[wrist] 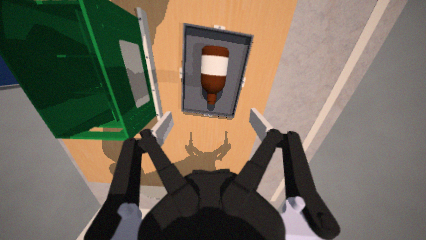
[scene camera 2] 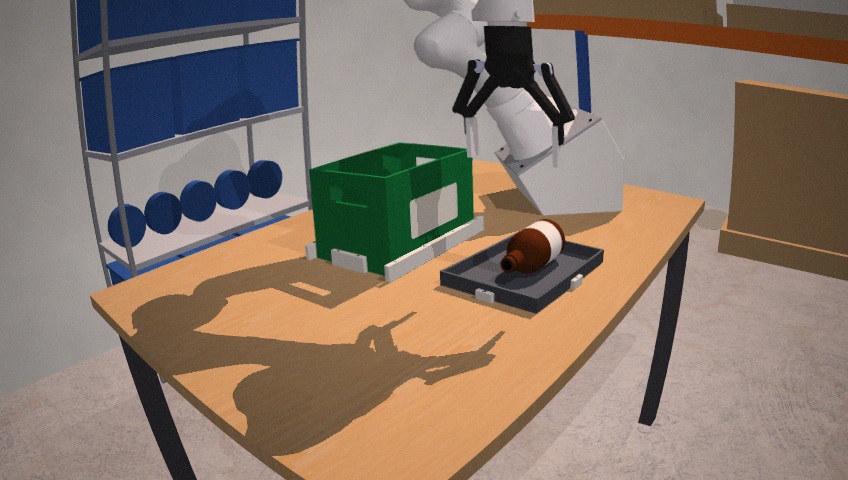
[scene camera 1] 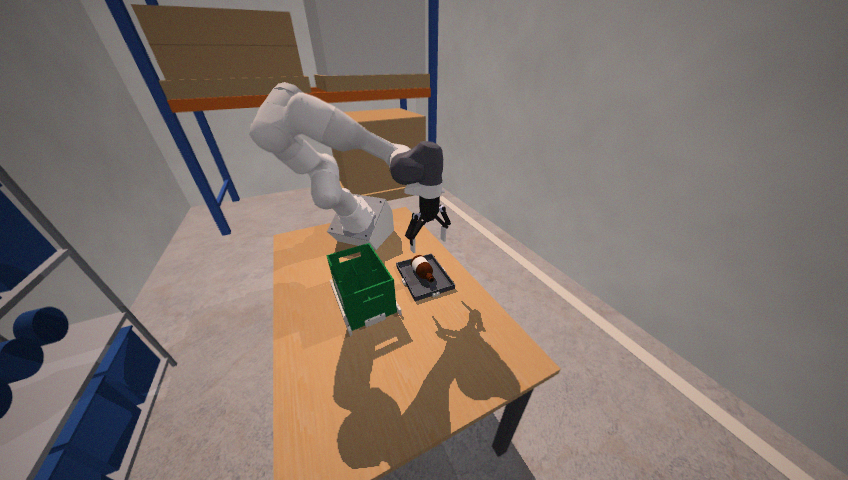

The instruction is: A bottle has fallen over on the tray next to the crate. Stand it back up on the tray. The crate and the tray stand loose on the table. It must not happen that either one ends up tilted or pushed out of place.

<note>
I see my gripper, a brown bottle, a green crate and a dark grey tray.
My gripper is seen too in the wrist view and in scene camera 1.
</note>
